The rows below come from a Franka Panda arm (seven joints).
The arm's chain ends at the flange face. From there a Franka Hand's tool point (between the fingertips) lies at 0.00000 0.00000 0.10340 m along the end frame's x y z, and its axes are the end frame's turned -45 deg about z.
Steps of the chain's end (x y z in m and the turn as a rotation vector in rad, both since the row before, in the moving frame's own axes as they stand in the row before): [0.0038, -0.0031, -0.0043, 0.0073, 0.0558, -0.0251]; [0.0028, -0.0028, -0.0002, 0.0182, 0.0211, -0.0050]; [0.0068, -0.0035, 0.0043, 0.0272, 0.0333, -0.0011]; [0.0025, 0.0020, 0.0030, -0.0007, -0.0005, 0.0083]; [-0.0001, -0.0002, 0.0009, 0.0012, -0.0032, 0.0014]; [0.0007, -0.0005, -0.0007, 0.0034, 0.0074, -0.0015]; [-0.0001, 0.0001, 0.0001, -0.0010, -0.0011, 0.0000]
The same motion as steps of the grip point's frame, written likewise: [0.0095, 0.0040, -0.0045, -0.0343, 0.0446, -0.0251]; [0.0068, 0.0002, -0.0002, -0.0021, 0.0278, -0.0050]; [0.0117, 0.0028, 0.0042, -0.0043, 0.0428, -0.0011]; [0.0003, 0.0032, 0.0030, -0.0001, -0.0008, 0.0083]; [-0.0001, -0.0005, 0.0009, 0.0031, -0.0014, 0.0014]; [0.0016, 0.0004, -0.0007, -0.0028, 0.0076, -0.0015]; [-0.0003, 0.0000, 0.0001, 0.0001, -0.0015, 0.0000]
